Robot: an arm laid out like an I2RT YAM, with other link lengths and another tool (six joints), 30 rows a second.
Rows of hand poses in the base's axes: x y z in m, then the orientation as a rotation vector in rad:
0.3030 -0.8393 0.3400 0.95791 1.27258 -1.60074
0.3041 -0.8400 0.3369 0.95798 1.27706 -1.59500
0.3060 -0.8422 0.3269 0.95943 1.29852 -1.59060
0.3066 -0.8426 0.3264 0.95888 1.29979 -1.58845
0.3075 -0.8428 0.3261 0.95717 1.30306 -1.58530
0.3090 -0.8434 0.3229 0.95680 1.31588 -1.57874
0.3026 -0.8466 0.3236 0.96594 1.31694 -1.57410
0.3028 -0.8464 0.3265 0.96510 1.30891 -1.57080
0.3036 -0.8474 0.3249 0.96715 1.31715 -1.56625
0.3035 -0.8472 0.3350 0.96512 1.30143 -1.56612
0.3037 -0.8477 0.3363 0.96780 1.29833 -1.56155
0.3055 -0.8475 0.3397 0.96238 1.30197 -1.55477
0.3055 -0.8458 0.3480 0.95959 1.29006 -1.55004
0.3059 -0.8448 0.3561 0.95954 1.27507 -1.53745
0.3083 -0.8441 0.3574 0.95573 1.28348 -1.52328
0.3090 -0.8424 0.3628 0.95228 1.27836 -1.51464
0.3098 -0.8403 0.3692 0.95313 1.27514 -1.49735
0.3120 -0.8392 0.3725 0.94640 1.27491 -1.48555
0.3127 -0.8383 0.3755 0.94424 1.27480 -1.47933
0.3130 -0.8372 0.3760 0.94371 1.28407 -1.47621
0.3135 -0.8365 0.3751 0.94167 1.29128 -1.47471
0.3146 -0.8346 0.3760 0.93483 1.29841 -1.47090
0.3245 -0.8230 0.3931 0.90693 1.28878 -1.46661
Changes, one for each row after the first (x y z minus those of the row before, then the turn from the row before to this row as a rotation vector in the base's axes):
0.0011 -0.0007 -0.0031 0.00425 -0.00082 0.00401
0.0019 -0.0022 -0.0100 0.01597 0.00888 0.00297
0.0006 -0.0004 -0.0005 0.00107 -0.00033 0.00182
0.0009 -0.0002 -0.0003 0.00209 0.00061 0.00327
0.0015 -0.0006 -0.0032 0.00985 0.00355 0.00507
-0.0064 -0.0032 0.0007 0.00593 -0.00518 -0.00253
0.0002 0.0002 0.0029 -0.00499 -0.00612 0.00234
0.0008 -0.0010 -0.0016 0.00745 0.00133 0.00209
-0.0001 0.0002 0.0101 -0.01137 -0.00824 0.00062
0.0002 -0.0005 0.0013 0.00020 -0.00528 0.00123
0.0018 0.0002 0.0034 0.00140 0.00002 0.00798
0.0000 0.0017 0.0083 -0.00814 -0.00852 0.00425
0.0004 0.0010 0.0081 -0.00712 -0.01570 0.00761
0.0024 0.0007 0.0013 0.00692 -0.00191 0.01226
0.0007 0.0017 0.0054 -0.00305 -0.00670 0.00756
0.0008 0.0021 0.0064 0.00233 -0.01194 0.01083
0.0022 0.0011 0.0033 -0.00070 -0.00454 0.01196
0.0007 0.0009 0.0030 0.00034 -0.00284 0.00546
0.0003 0.0011 0.0005 0.00651 0.00394 0.00301
0.0005 0.0007 -0.0009 0.00403 0.00413 0.00270
0.0011 0.0019 0.0009 0.00218 0.00438 0.00714
0.0099 0.0116 0.0171 -0.01896 0.00106 0.01931

